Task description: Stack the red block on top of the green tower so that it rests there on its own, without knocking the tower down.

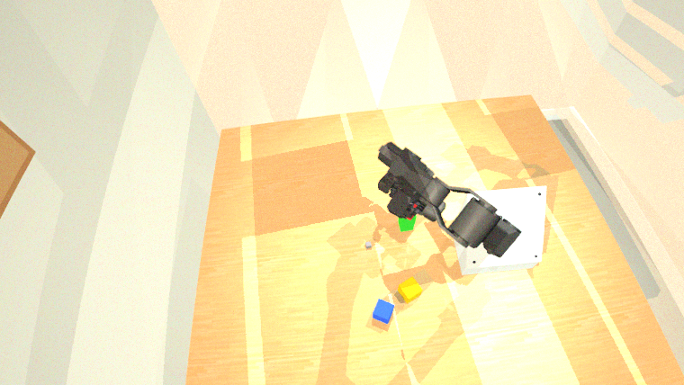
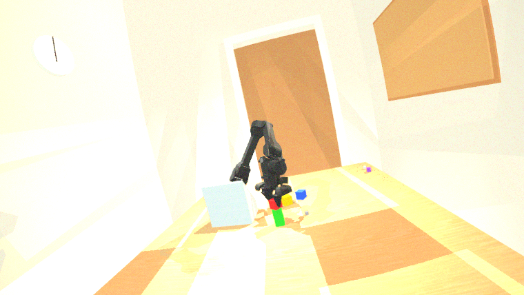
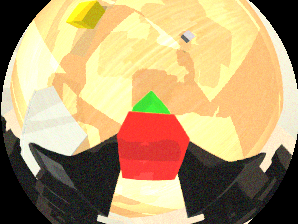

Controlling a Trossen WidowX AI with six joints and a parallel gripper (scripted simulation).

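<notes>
Now: the red block 1 cm above my gripper tip. Also, from my gripper tip: tiny grey piece: 13 cm ahead, 8 cm below, 6 cm to the left; yellow block: 21 cm to the left, 6 cm below, 3 cm ahead; blue block: 26 cm to the left, 11 cm ahead, 6 cm below.
</notes>
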